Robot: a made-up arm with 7 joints.
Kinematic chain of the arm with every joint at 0, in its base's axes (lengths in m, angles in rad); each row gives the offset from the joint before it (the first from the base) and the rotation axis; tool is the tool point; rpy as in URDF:
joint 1: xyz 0 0 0.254 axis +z
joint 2: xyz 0 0 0 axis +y
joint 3: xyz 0 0 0.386 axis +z
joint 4: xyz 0.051 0 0 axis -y
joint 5: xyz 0.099 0 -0.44 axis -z
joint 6: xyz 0 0 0 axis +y
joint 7: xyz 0.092 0 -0.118 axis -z
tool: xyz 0 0 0 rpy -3.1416 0 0
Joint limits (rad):
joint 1: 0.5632..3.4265
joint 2: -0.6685..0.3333
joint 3: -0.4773..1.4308
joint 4: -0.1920..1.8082
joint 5: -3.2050..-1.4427
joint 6: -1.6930..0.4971
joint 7: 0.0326..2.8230
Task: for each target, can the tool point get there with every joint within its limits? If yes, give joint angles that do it. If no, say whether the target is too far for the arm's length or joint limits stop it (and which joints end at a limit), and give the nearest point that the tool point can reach.
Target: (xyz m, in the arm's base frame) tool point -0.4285 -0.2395 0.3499
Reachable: yes | joints 2.2798 -0.3813 1.2484 0.9096 -2.7849 -0.0213 2.5906
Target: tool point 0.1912 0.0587 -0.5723
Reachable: no: joint limits stop it (at a limit: joint 1, joint 2, joint 5, joint 6) | nearest point 0.1712 0.0732 0.0059 | short by 0.579 m
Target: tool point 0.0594 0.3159 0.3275
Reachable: yes | joints 0.8131 0.0758 0.1794 0.5644 -1.9728 -1.3569 1.1324
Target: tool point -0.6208 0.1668 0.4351
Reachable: yes | joints 3.0097 0.2372 -0.2468 1.4620 -2.6093 -0.2439 2.2547
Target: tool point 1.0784 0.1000 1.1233
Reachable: no: too far | nearest point 0.6544 0.1139 0.8071 | short by 0.529 m
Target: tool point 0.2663 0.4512 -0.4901
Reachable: no: joint limits stop it (at a limit: joint 2, joint 5, joint 6) | nearest point 0.1811 0.3069 0.0336 | short by 0.550 m
